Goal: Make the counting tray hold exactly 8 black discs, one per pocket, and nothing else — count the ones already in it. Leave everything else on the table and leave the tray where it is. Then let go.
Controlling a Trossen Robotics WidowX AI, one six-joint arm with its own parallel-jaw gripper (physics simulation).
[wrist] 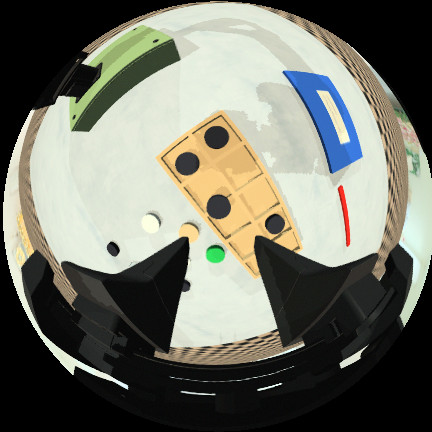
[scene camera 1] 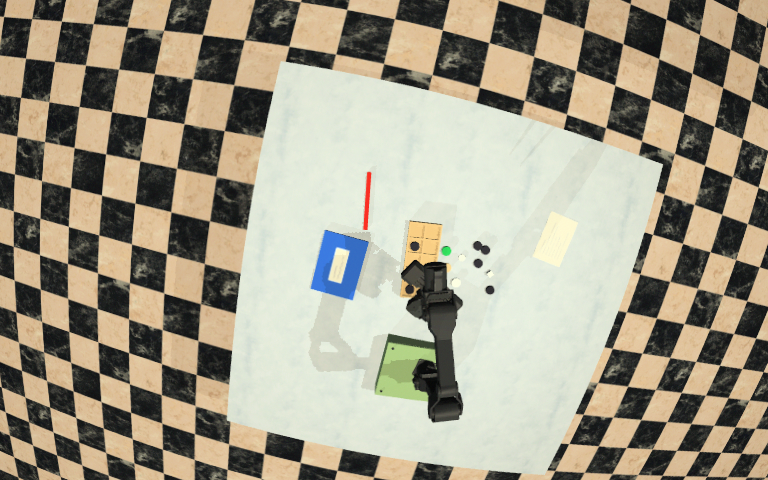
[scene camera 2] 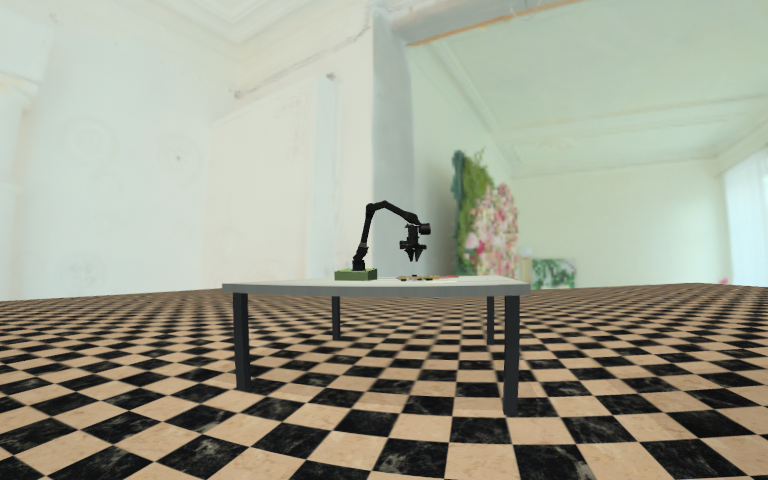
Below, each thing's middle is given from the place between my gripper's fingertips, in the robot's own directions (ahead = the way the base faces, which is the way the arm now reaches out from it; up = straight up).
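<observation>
Here is the tan counting tray (scene camera 1: 428, 235). My gripper is 90 mm above the tray, and it is also 30 mm to the right of it and 20 mm short of it.
</observation>
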